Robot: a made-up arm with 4 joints.
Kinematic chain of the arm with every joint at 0, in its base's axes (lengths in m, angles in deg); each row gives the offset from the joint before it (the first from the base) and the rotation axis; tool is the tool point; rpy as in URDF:
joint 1: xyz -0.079 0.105 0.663 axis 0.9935 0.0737 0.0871
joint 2: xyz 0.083 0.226 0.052 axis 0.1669 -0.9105 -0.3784
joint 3: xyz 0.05 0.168 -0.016 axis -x
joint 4: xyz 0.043 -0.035 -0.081 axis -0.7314 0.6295 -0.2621
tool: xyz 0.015 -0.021 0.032 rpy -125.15 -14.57 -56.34
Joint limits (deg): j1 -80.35..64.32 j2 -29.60..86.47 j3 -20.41..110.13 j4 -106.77..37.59
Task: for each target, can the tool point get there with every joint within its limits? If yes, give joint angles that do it. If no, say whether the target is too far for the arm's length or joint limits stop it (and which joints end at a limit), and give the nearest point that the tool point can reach.
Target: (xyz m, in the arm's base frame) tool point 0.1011 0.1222 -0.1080
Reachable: no: too far | nearest point 0.0952 0.1198 0.2991 | short by 0.407 m
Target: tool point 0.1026 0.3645 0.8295
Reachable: yes | joints 16.68 17.89 54.06 -42.97
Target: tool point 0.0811 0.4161 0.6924
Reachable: yes | joints 11.10 -10.58 15.81 -67.53
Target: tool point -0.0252 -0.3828 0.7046
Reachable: no: joint limits stop it (at a limit: joint 1, joint 2, joint 4) | nearest point 0.0176 0.0570 0.9426 | short by 0.502 m
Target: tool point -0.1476 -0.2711 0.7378
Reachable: no: joint limits stop it (at a limit: joint 1, joint 2, joint 4) | nearest point -0.0014 0.0513 0.9595 | short by 0.418 m
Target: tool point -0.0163 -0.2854 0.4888
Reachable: no: joint limits stop it (at a limit: joint 1, joint 2, joint 4) | nearest point 0.0718 0.0614 0.3318 | short by 0.391 m
